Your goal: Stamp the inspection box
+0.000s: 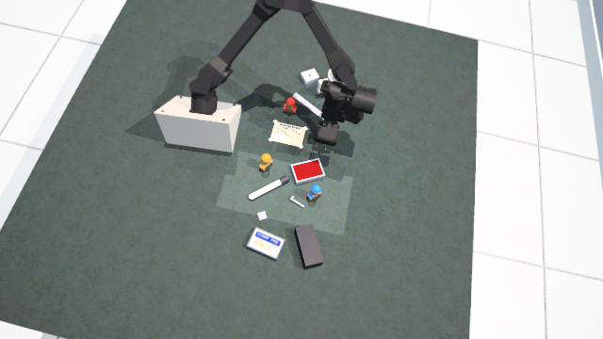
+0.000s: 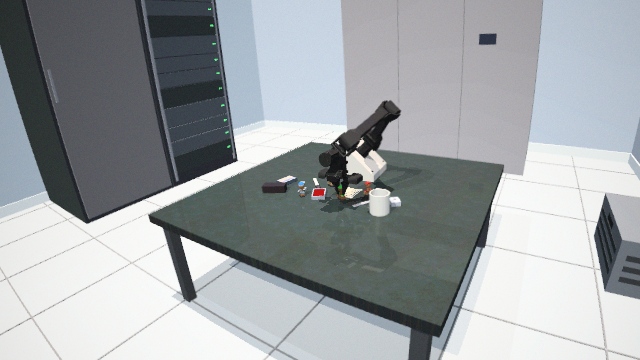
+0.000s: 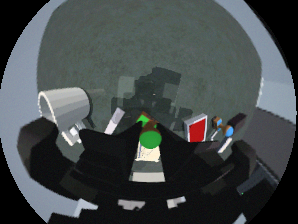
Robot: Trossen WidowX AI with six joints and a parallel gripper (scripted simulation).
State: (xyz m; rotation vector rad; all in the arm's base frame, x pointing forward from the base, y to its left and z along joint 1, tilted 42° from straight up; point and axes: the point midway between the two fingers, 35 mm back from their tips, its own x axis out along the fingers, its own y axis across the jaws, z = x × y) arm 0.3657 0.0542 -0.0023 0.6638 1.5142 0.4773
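My gripper tip is now 13 cm to the left of the red ink pad, 5 cm past it and 4 cm above it. The rest, counted from my gripper tip: green-knobbed pass stamp right at my gripper tip; then red-knobbed stamp 12 cm behind, 8 cm to the left, 2 cm below; then white card 12 cm behind, 4 cm below, 1 cm to the right.
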